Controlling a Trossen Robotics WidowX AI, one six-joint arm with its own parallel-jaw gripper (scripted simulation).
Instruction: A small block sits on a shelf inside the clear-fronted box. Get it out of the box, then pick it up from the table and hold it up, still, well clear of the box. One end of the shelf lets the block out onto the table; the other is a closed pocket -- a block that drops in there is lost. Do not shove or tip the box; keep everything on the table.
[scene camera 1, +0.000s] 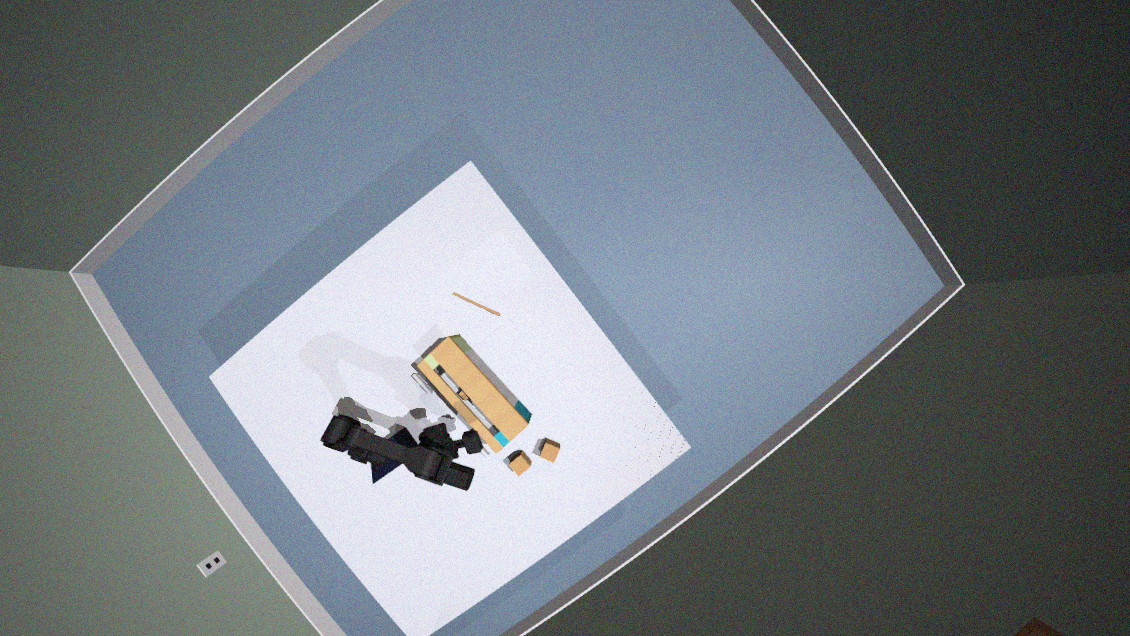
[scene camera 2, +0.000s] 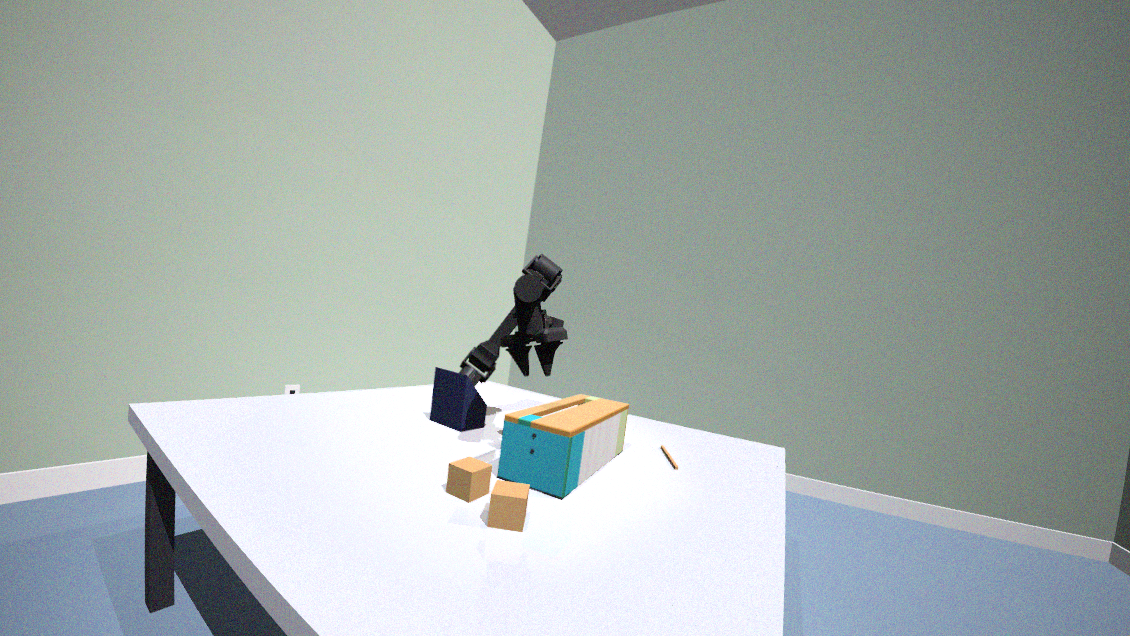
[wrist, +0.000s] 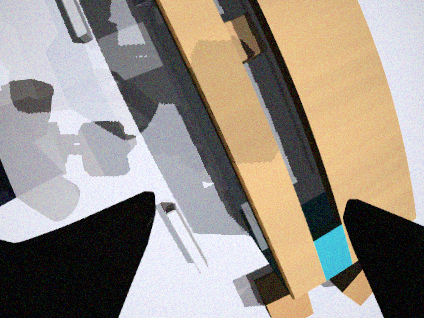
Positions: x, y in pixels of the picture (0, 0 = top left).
My gripper (scene camera 1: 461, 432) is 123 cm from the lens. A box (scene camera 1: 497, 415) is 126 cm from the lens.
